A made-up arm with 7 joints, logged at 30 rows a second.
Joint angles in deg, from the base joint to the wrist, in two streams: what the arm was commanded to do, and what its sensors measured. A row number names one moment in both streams.
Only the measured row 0 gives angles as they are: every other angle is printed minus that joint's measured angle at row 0.
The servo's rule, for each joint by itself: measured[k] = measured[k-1] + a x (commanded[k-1-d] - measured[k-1]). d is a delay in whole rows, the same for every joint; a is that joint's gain. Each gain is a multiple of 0.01, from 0.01 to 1. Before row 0 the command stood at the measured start. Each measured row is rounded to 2 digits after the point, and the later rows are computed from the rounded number. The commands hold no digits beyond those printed.
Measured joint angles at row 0: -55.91, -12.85, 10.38, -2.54, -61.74, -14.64, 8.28
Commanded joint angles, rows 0 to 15: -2.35, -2.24, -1.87, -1.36, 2.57, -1.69, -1.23; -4.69, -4.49, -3.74, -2.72, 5.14, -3.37, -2.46; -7.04, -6.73, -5.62, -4.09, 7.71, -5.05, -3.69; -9.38, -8.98, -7.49, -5.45, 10.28, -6.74, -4.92; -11.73, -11.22, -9.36, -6.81, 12.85, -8.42, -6.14; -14.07, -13.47, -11.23, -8.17, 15.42, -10.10, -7.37; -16.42, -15.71, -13.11, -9.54, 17.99, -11.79, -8.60; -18.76, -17.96, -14.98, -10.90, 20.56, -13.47, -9.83; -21.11, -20.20, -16.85, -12.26, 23.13, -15.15, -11.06; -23.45, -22.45, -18.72, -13.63, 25.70, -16.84, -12.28; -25.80, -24.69, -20.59, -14.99, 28.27, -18.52, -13.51; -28.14, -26.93, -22.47, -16.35, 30.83, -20.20, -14.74; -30.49, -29.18, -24.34, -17.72, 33.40, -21.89, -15.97; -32.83, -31.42, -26.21, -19.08, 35.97, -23.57, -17.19; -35.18, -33.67, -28.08, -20.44, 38.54, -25.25, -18.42; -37.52, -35.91, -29.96, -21.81, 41.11, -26.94, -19.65
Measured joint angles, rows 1 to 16: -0.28, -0.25, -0.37, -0.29, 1.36, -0.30, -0.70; -0.81, -0.72, -1.04, -0.80, 3.36, -0.85, -1.70; -1.56, -1.38, -1.96, -1.49, 5.67, -1.61, -2.83; -2.50, -2.22, -3.07, -2.32, 8.11, -2.53, -4.02; -3.61, -3.21, -4.33, -3.26, 10.62, -3.59, -5.23; -4.87, -4.34, -5.71, -4.29, 13.16, -4.76, -6.45; -6.26, -5.59, -7.19, -5.39, 15.72, -6.03, -7.68; -7.76, -6.95, -8.75, -6.55, 18.29, -7.37, -8.91; -9.36, -8.41, -10.37, -7.75, 20.86, -8.77, -10.14; -11.05, -9.95, -12.04, -8.98, 23.43, -10.22, -11.36; -12.82, -11.57, -13.75, -10.24, 26.00, -11.71, -12.59; -14.66, -13.26, -15.49, -11.52, 28.56, -13.24, -13.82; -16.56, -15.01, -17.26, -12.82, 31.13, -14.80, -15.05; -18.51, -16.82, -19.05, -14.13, 33.70, -16.38, -16.27; -20.51, -18.67, -20.86, -15.46, 36.27, -17.98, -17.50; -22.55, -20.57, -22.68, -16.79, 38.84, -19.59, -18.73
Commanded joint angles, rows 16 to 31: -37.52, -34.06, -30.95, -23.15, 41.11, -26.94, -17.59; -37.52, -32.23, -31.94, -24.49, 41.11, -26.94, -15.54; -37.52, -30.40, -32.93, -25.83, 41.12, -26.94, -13.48; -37.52, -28.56, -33.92, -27.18, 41.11, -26.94, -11.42; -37.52, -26.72, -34.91, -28.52, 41.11, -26.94, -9.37; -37.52, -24.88, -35.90, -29.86, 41.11, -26.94, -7.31; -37.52, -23.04, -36.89, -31.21, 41.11, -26.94, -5.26; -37.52, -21.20, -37.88, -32.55, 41.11, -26.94, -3.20; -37.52, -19.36, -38.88, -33.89, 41.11, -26.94, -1.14; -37.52, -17.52, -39.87, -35.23, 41.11, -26.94, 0.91; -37.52, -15.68, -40.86, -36.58, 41.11, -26.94, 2.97; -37.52, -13.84, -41.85, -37.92, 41.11, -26.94, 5.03; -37.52, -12.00, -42.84, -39.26, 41.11, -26.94, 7.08; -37.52, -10.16, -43.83, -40.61, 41.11, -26.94, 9.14; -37.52, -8.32, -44.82, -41.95, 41.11, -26.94, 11.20; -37.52, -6.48, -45.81, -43.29, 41.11, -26.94, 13.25
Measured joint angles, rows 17 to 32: -24.35, -22.05, -24.33, -18.13, 40.04, -20.91, -18.08; -25.93, -23.17, -25.85, -19.47, 40.61, -22.00, -16.63; -27.32, -23.97, -27.27, -20.81, 40.88, -22.89, -14.83; -28.54, -24.47, -28.60, -22.15, 41.00, -23.62, -12.89; -29.62, -24.72, -29.86, -23.49, 41.06, -24.22, -10.88; -30.57, -24.74, -31.07, -24.83, 41.09, -24.71, -8.85; -31.40, -24.55, -32.23, -26.17, 41.10, -25.11, -6.80; -32.13, -24.18, -33.36, -27.51, 41.11, -25.44, -4.75; -32.78, -23.65, -34.46, -28.85, 41.11, -25.71, -2.69; -33.35, -22.98, -35.54, -30.19, 41.11, -25.93, -0.64; -33.85, -22.18, -36.60, -31.53, 41.11, -26.11, 1.42; -34.29, -21.26, -37.65, -32.87, 41.11, -26.26, 3.48; -34.68, -20.24, -38.69, -34.21, 41.11, -26.38, 5.53; -35.02, -19.13, -39.72, -35.55, 41.11, -26.48, 7.59; -35.32, -17.94, -40.74, -36.89, 41.11, -26.56, 9.65; -35.58, -16.68, -41.75, -38.23, 41.11, -26.63, 11.70
